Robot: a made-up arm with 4 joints. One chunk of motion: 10 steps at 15 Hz.
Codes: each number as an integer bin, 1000 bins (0 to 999) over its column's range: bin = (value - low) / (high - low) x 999, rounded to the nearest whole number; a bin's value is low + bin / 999 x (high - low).
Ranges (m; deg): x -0.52..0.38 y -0.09..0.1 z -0.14..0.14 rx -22..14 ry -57..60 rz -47..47
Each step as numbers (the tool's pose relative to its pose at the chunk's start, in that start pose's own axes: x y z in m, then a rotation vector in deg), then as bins.
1 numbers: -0.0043 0.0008 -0.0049 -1.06 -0.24 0.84
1 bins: 572 477 482 581 485 508
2 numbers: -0.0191 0.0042 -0.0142 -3.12 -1.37 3.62
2 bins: 556 495 449 524 475 538
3 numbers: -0.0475 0.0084 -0.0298 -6.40 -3.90 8.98
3 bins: 524 517 393 433 453 595
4 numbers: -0.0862 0.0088 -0.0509 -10.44 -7.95 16.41
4 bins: 482 519 318 321 419 674
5 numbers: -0.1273 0.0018 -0.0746 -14.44 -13.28 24.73
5 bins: 436 483 233 210 373 762
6 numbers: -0.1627 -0.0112 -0.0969 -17.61 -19.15 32.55
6 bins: 397 414 154 122 323 845
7 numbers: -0.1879 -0.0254 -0.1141 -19.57 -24.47 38.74
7 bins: 369 340 92 67 278 911
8 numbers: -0.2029 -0.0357 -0.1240 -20.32 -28.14 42.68
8 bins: 352 286 57 47 246 953
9 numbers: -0.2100 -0.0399 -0.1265 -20.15 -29.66 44.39
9 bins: 344 263 48 51 233 971
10 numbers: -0.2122 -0.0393 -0.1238 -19.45 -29.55 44.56
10 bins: 342 267 58 71 234 973
